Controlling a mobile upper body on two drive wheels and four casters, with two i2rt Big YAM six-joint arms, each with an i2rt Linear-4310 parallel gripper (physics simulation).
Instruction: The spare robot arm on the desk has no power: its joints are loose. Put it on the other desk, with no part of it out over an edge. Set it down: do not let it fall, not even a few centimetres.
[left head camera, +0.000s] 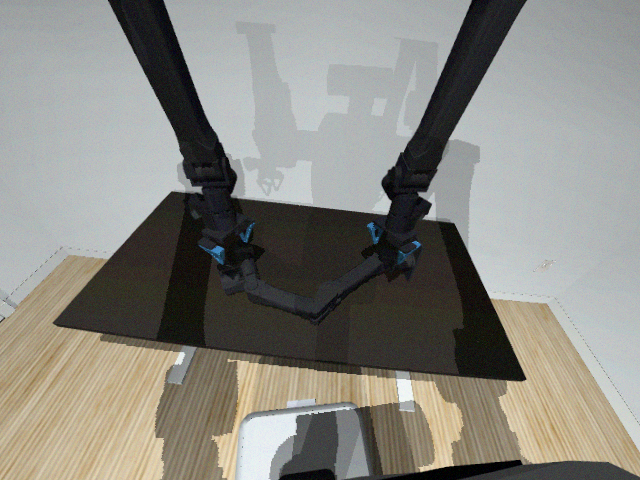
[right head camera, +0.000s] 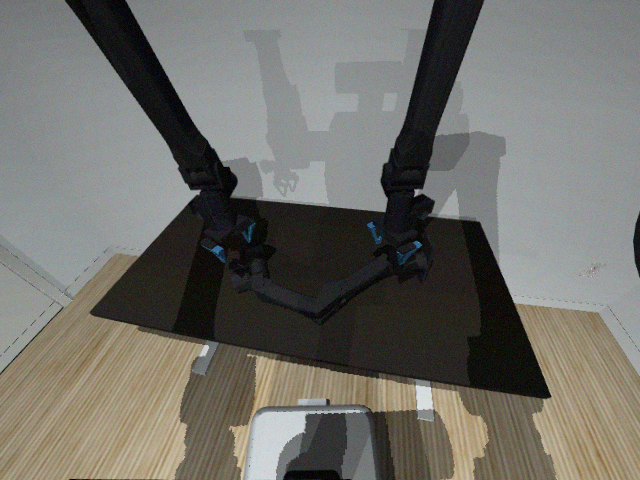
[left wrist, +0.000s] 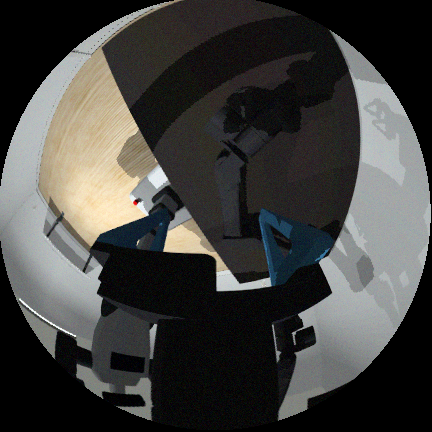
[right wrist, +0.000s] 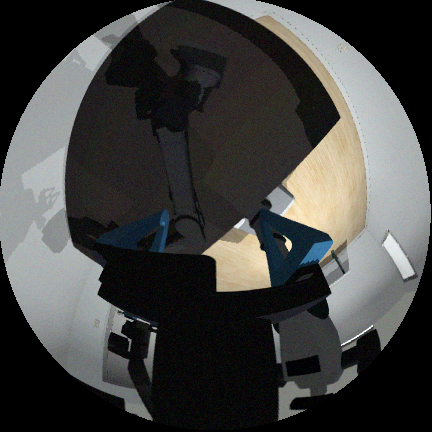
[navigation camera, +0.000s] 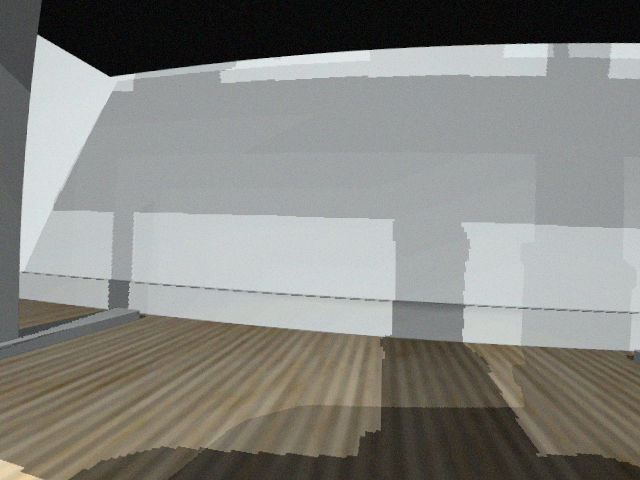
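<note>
The black spare arm (left head camera: 341, 294) (right head camera: 346, 294) (left wrist: 230, 195) (right wrist: 177, 165) lies in a wide V on the dark desk (left head camera: 129, 289) (right head camera: 413, 330) (left wrist: 190, 150) (right wrist: 260, 140), its bend toward the robot. My left gripper (left head camera: 233, 252) (right head camera: 236, 251) (left wrist: 213, 212) is open beside its left end. My right gripper (left head camera: 387, 253) (right head camera: 389, 253) (right wrist: 213, 213) is open at its right end, partly covering it in the head views. Neither gripper holds anything. Dark shadows blur the gap between fingers and spare arm, so contact cannot be told. The other desk does not show in any view.
The robot's white base (left head camera: 258, 439) (right head camera: 268, 434) stands before the desk's near edge. Grey desk feet (left head camera: 180, 366) (left head camera: 405, 392) (right head camera: 424, 400) stick out below. A wall (left head camera: 77, 103) stands behind the desk. In the navigation view, a grey post (navigation camera: 10, 180) and floor bar (navigation camera: 77, 330) are at the left.
</note>
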